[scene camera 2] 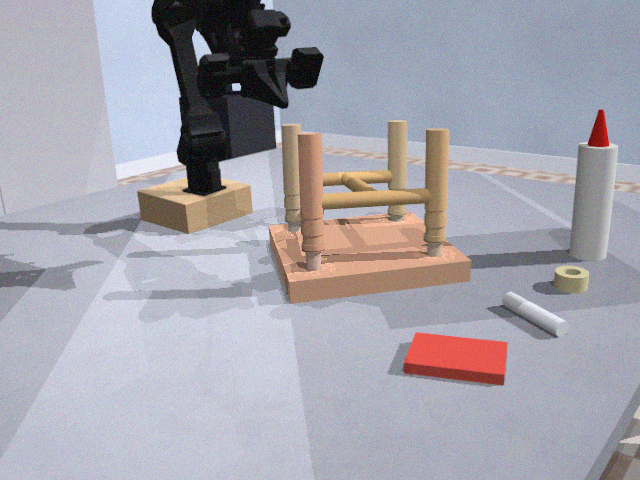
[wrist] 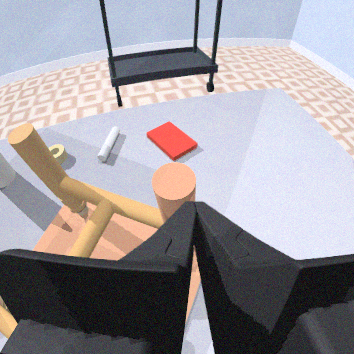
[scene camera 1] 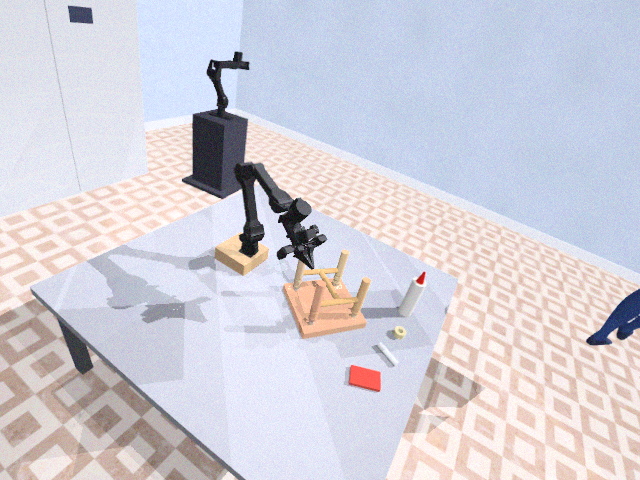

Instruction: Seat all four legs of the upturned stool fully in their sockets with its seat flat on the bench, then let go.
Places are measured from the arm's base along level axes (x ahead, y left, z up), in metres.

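Where they show: gripper, between the fingertips: (scene camera 2: 285, 105) (wrist: 193, 209) (scene camera 1: 313, 269); arm's base, origin of its link: (scene camera 2: 204, 189) (scene camera 1: 248, 251).
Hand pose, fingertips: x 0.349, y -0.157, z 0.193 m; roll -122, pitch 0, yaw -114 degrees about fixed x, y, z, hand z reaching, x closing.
Each offset is from my fingertips to the top centre of the thing. "spot": to the spot under its first point. Level surfaces: height alone.
The stool's square seat @[spot: dx +0.123, dy -0.004, dz -0.225 m] (scene camera 1: 330, 329) (scene camera 2: 379, 284) lies flat on the bench @[dz -0.254 m] (scene camera 1: 258, 413) (scene camera 2: 180, 392). Its legs stand roughly upright. In scene camera 2 pale tenon shows between each leg and the seat: most under the front-left reddish leg @[dx +0.048, dy -0.017, dz -0.033 m] (scene camera 2: 311, 196) (wrist: 173, 185), somewhat less under the front-right leg @[spot: dx +0.180, dy +0.101, dz -0.102 m] (scene camera 2: 437, 175) (wrist: 40, 155), and short bands under the back-left leg @[spot: dx -0.074, dy +0.096, dz -0.117 m] (scene camera 2: 291, 170) and back-right leg @[spot: dx +0.050, dy +0.227, dz -0.097 m] (scene camera 2: 397, 149). Crossbars @[spot: dx +0.115, dy +0.038, dz -0.127 m] (scene camera 2: 374, 198) (wrist: 125, 206) join the legs. My gripper (scene camera 1: 311, 266) (scene camera 2: 285, 106) (wrist: 193, 209) is shut and empty, just above the back-left leg's top.
A white bottle with a red tip @[dx +0.356, dy +0.297, dz -0.025 m] (scene camera 1: 412, 297) (scene camera 2: 592, 201), a yellowish ring @[dx +0.361, dy +0.155, dz -0.231 m] (scene camera 2: 570, 285), a white rod @[dx +0.346, dy +0.029, dz -0.233 m] (scene camera 1: 387, 354) (scene camera 2: 535, 314) and a red block @[dx +0.302, dy -0.109, dz -0.241 m] (scene camera 1: 364, 378) (scene camera 2: 454, 357) (wrist: 172, 140) lie beyond the seat. A dark cart (wrist: 162, 75) stands past the bench. Part of a person (scene camera 1: 620, 320) shows at right.
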